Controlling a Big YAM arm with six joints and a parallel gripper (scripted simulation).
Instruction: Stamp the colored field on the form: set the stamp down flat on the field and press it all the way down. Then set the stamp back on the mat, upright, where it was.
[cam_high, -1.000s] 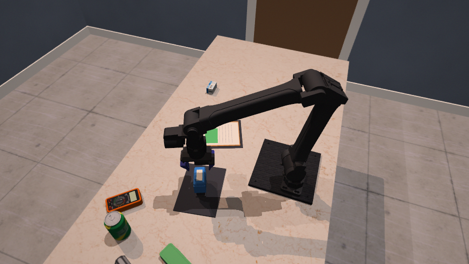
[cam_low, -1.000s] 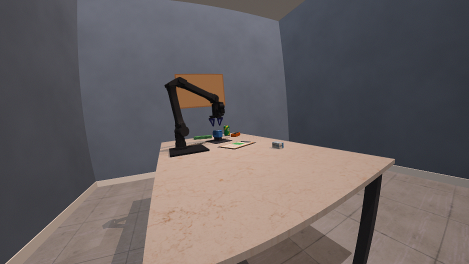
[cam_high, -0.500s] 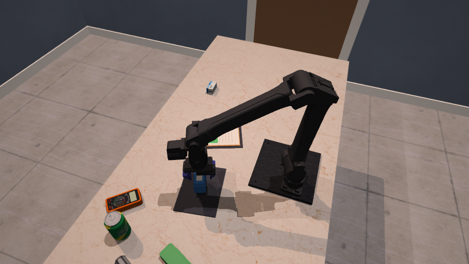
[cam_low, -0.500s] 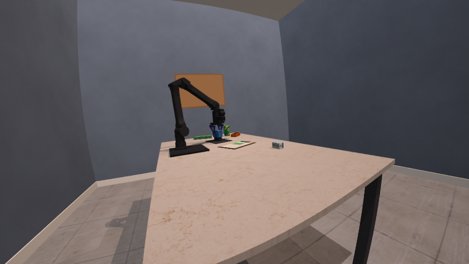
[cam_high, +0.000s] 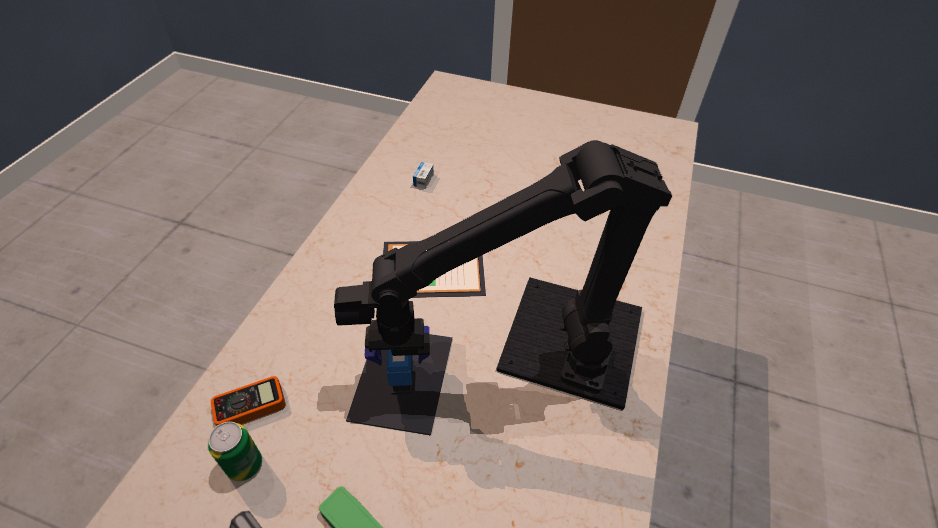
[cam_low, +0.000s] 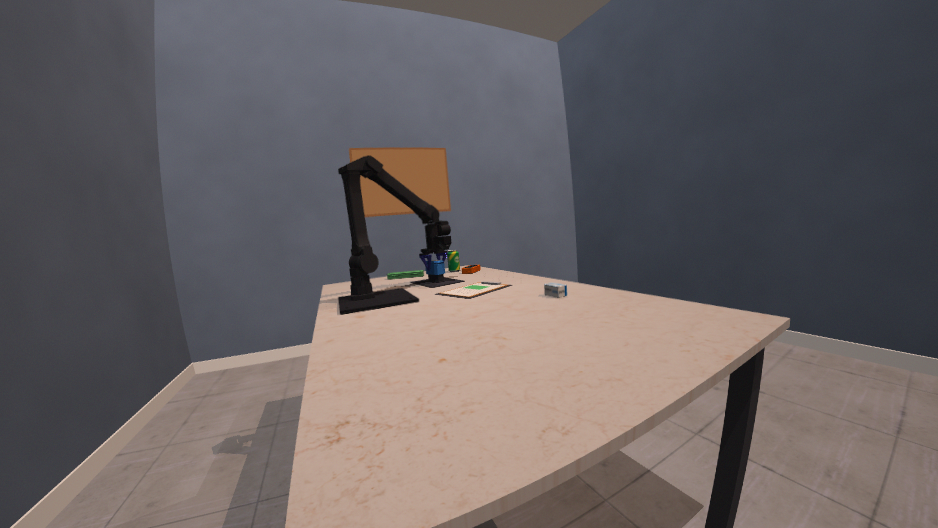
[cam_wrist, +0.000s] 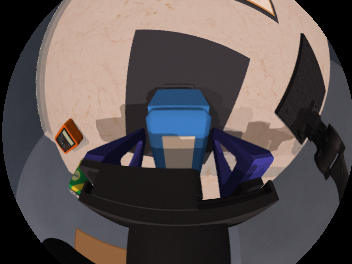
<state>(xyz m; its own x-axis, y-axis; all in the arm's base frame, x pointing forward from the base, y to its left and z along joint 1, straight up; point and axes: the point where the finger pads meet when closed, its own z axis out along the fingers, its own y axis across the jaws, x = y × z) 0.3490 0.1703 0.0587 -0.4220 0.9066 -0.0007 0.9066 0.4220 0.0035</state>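
The stamp lies 2 cm below my hand. The rest, counted from my hand: form: 8 cm ahead, 30 cm to the right, 7 cm below; then dark mat: 7 cm below; then green flat object: 9 cm behind, 31 cm to the left, 6 cm below.
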